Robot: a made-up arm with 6 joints.
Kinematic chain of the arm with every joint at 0, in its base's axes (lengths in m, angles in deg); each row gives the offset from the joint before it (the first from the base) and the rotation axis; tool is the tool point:
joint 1: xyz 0 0 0.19 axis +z
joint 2: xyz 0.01 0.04 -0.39 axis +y
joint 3: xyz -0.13 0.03 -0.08 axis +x
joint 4: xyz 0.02 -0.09 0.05 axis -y
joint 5: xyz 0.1 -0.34 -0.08 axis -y
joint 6: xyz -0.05 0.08 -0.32 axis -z
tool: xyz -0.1 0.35 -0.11
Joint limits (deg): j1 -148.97..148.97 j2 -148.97..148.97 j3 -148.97..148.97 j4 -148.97..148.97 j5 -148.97..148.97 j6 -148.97..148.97
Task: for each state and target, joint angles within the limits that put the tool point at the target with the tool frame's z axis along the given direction. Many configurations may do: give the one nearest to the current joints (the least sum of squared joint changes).
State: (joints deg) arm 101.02 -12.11 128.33 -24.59 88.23 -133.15
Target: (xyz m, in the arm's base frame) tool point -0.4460 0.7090 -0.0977 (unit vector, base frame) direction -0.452 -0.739 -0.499
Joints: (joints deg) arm 65.11 -35.90 135.41 -27.07 125.18 -101.86
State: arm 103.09 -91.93 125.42 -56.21 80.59 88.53
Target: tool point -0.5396 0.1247 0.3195 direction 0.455 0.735 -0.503
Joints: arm 98.37 -112.11 127.20 -44.28 89.89 130.83
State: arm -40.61 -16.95 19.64 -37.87 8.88 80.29
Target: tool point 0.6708 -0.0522 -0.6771 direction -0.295 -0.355 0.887
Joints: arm -21.53 -67.75 43.06 -34.71 -15.33 109.97
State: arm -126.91 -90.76 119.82 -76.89 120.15 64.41
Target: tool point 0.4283 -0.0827 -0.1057 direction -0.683 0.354 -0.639
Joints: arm -104.30 -45.37 113.44 -93.38 128.64 21.83
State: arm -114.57 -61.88 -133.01 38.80 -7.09 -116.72
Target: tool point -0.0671 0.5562 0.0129 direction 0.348 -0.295 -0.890
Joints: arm -109.17 -90.96 -109.35 41.79 21.41 -90.28
